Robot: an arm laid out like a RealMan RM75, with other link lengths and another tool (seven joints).
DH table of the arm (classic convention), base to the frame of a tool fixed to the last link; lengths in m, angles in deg. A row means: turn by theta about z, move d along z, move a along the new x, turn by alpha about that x. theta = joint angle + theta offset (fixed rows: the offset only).
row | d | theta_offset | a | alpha
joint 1 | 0.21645 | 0 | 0 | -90
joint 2 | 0 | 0 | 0 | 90
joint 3 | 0.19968 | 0 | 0 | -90
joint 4 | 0 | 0 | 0 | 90
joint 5 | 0.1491 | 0 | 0 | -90
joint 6 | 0 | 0 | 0 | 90
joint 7 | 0.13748 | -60.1 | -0.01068 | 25.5
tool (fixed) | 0.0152 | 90 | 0 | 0
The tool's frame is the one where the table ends.
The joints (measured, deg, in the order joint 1, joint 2, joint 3, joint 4, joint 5, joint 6, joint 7), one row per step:
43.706 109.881 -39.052 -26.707 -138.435 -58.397 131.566
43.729 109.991 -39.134 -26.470 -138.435 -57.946 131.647
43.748 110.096 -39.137 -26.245 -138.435 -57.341 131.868
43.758 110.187 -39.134 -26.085 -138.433 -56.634 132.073
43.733 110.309 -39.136 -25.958 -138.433 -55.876 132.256
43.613 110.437 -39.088 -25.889 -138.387 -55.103 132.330
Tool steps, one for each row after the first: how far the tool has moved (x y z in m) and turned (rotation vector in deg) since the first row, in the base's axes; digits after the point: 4 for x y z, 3 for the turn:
0.0005 0.0000 -0.0010 0.111 -0.058 -0.198
0.0012 0.0004 -0.0016 0.448 -0.078 -0.550
0.0020 0.0012 -0.0017 0.931 -0.188 -0.870
0.0030 0.0019 -0.0018 1.450 -0.331 -1.189
0.0043 0.0024 -0.0016 2.051 -0.486 -1.499

